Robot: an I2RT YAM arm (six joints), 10 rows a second.
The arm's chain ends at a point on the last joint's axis. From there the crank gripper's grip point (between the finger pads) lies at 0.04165 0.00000 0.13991 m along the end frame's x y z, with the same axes.
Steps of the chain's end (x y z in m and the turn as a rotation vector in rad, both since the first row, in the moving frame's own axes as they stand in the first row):
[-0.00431 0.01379 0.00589 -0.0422 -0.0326 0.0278]
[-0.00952 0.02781 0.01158 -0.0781 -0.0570 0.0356]
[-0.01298 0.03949 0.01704 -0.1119 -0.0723 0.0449]
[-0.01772 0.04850 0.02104 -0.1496 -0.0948 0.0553]
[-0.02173 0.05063 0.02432 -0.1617 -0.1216 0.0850]
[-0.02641 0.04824 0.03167 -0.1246 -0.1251 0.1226]
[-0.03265 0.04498 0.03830 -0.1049 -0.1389 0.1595]
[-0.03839 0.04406 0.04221 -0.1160 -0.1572 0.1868]
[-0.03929 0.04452 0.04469 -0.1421 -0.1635 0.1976]
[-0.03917 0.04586 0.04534 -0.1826 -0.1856 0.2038]
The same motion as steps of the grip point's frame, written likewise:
[-0.00899 0.02081 0.00702 -0.0422 -0.0326 0.0278]
[-0.01777 0.04015 0.01324 -0.0781 -0.0570 0.0356]
[-0.02356 0.05690 0.01870 -0.1119 -0.0723 0.0449]
[-0.03173 0.07153 0.02261 -0.1496 -0.0948 0.0553]
[-0.04002 0.07627 0.02621 -0.1617 -0.1216 0.0850]
[-0.04548 0.06986 0.03435 -0.1246 -0.1251 0.1226]
[-0.05400 0.06486 0.04158 -0.1049 -0.1389 0.1595]
[-0.06286 0.06611 0.04558 -0.1160 -0.1572 0.1868]
[-0.06515 0.07047 0.04756 -0.1421 -0.1635 0.1976]
[-0.06881 0.07736 0.04746 -0.1826 -0.1856 0.2038]

